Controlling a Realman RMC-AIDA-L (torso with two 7-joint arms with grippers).
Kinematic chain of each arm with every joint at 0, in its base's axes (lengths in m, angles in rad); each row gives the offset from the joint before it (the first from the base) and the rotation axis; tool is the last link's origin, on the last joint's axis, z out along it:
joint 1: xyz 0 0 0.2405 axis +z
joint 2: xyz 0 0 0 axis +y
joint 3: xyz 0 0 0.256 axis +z
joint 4: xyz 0 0 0 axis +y
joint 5: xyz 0 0 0.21 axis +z
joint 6: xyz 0 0 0 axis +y
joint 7: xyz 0 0 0.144 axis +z
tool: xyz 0 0 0
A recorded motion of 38 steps. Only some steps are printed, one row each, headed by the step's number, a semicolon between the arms.
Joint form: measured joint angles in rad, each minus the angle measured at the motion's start. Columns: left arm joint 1, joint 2, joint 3, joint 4, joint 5, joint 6, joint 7; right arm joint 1, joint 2, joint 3, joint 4, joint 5, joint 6, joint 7.
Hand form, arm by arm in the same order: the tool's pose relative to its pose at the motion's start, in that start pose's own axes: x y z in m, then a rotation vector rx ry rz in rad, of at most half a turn. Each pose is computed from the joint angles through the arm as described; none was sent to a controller.
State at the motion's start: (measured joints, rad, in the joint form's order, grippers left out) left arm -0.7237 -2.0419 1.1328 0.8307 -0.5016 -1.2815 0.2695; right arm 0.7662 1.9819 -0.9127 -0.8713 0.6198 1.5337 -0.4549
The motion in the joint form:
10: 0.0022 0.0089 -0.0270 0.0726 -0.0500 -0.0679 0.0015; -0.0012 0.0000 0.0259 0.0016 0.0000 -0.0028 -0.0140
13: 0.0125 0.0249 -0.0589 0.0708 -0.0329 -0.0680 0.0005; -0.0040 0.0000 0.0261 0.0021 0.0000 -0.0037 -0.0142
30: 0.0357 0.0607 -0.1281 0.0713 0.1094 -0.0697 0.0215; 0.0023 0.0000 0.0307 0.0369 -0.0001 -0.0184 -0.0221
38: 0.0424 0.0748 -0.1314 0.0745 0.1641 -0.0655 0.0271; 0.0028 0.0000 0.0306 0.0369 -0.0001 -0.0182 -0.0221
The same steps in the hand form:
10: 0.0087 0.0077 -0.0175 -0.0579 0.0268 -0.0003; -0.0007 -0.0024 -0.0021 -0.0084 -0.0185 0.0048
13: 0.0082 -0.0071 -0.0229 -0.0374 0.0390 -0.0347; 0.0002 -0.0033 -0.0019 -0.0080 -0.0183 0.0077
30: 0.0006 -0.0529 -0.0370 0.1070 0.0335 -0.0652; 0.0018 -0.0045 0.0034 -0.0157 -0.0104 0.0168
38: -0.0016 -0.0675 -0.0428 0.1723 0.0263 -0.0580; 0.0016 -0.0043 0.0034 -0.0158 -0.0103 0.0163

